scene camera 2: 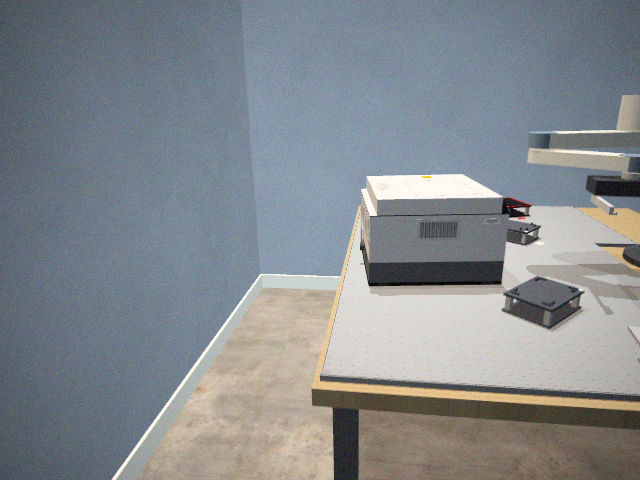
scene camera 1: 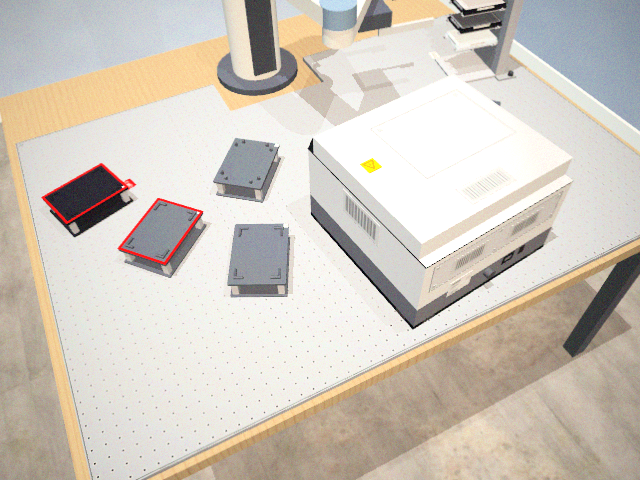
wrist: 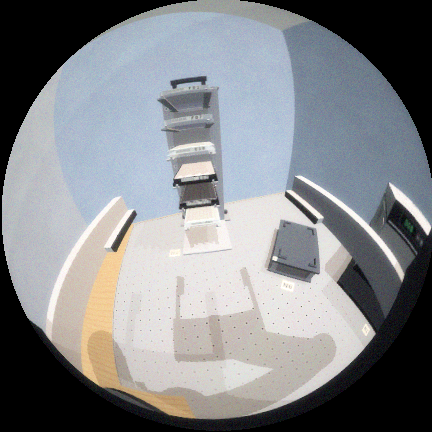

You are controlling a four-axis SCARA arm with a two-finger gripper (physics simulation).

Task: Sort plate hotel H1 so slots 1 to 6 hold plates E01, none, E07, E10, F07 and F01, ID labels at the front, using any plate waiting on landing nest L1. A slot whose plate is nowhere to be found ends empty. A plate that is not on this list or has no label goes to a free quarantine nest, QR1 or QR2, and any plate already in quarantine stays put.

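Frame: origin at the arm's base, x down, y back, z left, level; millimetres.
Seen in the pictures: gripper, fingertip midpoint: (scene camera 1: 419, 6) (wrist: 210, 191); arm's base at its link origin: (scene camera 1: 257, 71).
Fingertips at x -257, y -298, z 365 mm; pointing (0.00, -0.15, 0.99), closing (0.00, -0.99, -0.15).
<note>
Pixels of each thing's top centre, then the offset from my fingertips to it.
- black-rimmed beige-topped plate at its top centre: (wrist: 195, 167) dx +26, dy -8, dz +195 mm
- dark plate at its top centre: (wrist: 198, 188) (scene camera 1: 475, 17) dx +79, dy -8, dz +195 mm
- large white instrument at its top centre: (scene camera 1: 439, 146) (scene camera 2: 425, 185) dx -10, dy -495, dz -279 mm
- grey nest at its top centre: (scene camera 2: 544, 289) (wrist: 299, 239) dx +188, dy -226, dz +34 mm
Hotel H1 (wrist: 217, 145) (scene camera 1: 506, 41) stands ahead of my gripper (wrist: 210, 191), which is open and empty. In the wrist view it holds, from the top, a clear plate (wrist: 190, 89) whose label is hard to read, a clear plate (wrist: 190, 120) that seems to read F07, a white plate (wrist: 192, 150) with a blurred label, a black-rimmed beige-topped plate (wrist: 196, 171), a dark plate (wrist: 198, 193) and a white plate (wrist: 202, 216). The lower labels are unreadable. Red-edged nests (scene camera 1: 161, 230) (scene camera 1: 85, 193) stand at scene camera 1's left; the second has a black top. I cannot identify L1.
Grey nests (scene camera 1: 248, 162) (scene camera 1: 259, 253) stand left of the large white instrument (scene camera 1: 444, 134) (scene camera 2: 436, 242). Another grey nest (wrist: 296, 246) (scene camera 2: 542, 294) stands right of the hotel. The arm column (scene camera 1: 253, 41) stands at the back. The instrument's front shows at the wrist view's right edge.
</note>
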